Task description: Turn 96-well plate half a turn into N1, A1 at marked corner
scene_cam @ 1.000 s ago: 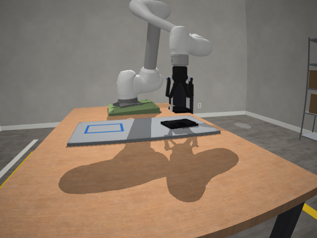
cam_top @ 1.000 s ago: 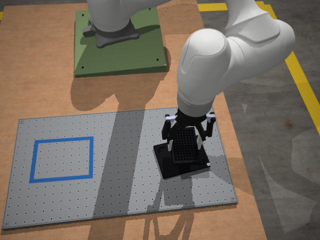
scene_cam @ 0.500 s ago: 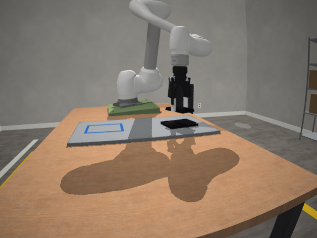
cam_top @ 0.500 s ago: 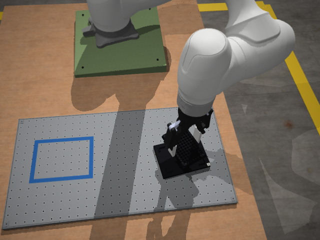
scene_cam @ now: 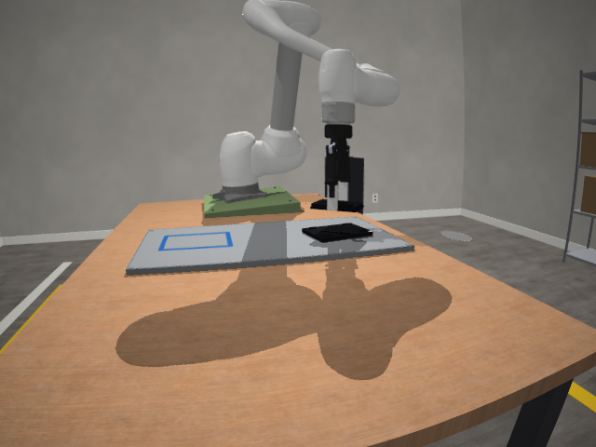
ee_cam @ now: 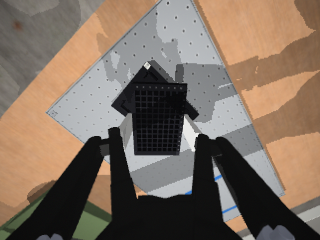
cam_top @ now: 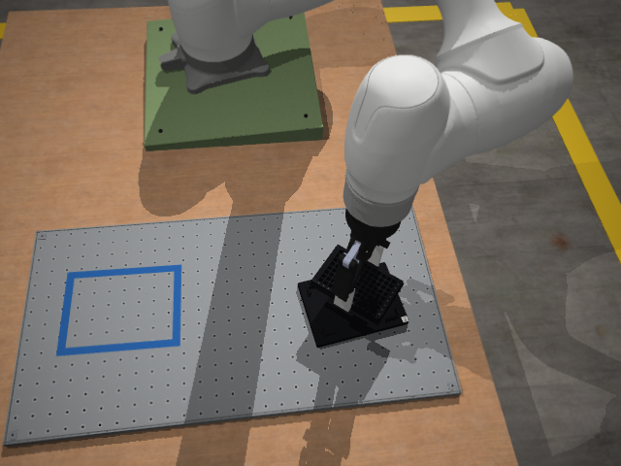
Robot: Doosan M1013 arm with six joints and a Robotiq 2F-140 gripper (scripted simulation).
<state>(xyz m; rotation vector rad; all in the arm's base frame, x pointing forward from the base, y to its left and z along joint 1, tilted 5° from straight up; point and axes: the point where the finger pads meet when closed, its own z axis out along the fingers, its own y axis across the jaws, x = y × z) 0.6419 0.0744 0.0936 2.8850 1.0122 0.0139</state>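
Right now my hand is 20 mm above the black 96-well plate. Also, from my hand: black plate nest N1: 100 mm below; then white A1 mark: 60 mm ahead, 70 mm to the left, 90 mm below.
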